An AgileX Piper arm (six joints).
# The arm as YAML. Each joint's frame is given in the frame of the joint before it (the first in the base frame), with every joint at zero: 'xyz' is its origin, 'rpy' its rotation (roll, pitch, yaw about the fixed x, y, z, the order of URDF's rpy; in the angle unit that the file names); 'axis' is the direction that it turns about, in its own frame. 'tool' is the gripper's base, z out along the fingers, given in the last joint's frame.
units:
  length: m
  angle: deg
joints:
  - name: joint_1
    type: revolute
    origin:
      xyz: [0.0, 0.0, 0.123]
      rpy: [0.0, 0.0, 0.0]
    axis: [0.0, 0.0, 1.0]
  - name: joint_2
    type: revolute
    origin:
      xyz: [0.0, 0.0, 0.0]
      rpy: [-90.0, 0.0, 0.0]
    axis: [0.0, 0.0, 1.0]
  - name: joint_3
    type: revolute
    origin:
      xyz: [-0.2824, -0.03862, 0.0]
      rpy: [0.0, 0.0, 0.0]
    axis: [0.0, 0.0, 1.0]
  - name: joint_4
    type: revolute
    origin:
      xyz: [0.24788, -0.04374, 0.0]
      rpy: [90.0, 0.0, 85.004]
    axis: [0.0, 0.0, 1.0]
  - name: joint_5
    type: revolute
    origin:
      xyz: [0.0, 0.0, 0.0]
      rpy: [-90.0, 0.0, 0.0]
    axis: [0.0, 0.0, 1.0]
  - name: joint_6
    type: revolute
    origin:
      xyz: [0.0, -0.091, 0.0]
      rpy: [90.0, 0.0, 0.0]
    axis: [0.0, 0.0, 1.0]
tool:
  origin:
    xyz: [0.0, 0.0, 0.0]
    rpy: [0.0, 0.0, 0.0]
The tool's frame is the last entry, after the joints.
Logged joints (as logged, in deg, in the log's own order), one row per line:
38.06, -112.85, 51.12, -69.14, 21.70, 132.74
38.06, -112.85, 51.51, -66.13, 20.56, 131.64
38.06, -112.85, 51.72, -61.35, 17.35, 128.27
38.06, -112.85, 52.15, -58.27, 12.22, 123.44
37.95, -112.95, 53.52, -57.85, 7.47, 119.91
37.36, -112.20, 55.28, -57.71, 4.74, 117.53
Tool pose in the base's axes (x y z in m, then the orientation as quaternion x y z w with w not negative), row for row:
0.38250, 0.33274, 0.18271, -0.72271, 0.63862, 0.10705, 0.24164
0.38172, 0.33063, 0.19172, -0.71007, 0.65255, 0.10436, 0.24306
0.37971, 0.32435, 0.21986, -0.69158, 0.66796, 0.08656, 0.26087
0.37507, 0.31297, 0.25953, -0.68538, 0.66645, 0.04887, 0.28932
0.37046, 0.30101, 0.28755, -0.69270, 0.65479, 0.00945, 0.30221
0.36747, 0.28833, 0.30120, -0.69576, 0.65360, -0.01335, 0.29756
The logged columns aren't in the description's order. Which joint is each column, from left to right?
Columns, left to right: joint_1, joint_3, joint_5, joint_6, joint_4, joint_2.
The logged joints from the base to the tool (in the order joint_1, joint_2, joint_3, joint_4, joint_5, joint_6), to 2 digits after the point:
38.06, 132.74, -112.85, 21.70, 51.12, -69.14
38.06, 131.64, -112.85, 20.56, 51.51, -66.13
38.06, 128.27, -112.85, 17.35, 51.72, -61.35
38.06, 123.44, -112.85, 12.22, 52.15, -58.27
37.95, 119.91, -112.95, 7.47, 53.52, -57.85
37.36, 117.53, -112.20, 4.74, 55.28, -57.71

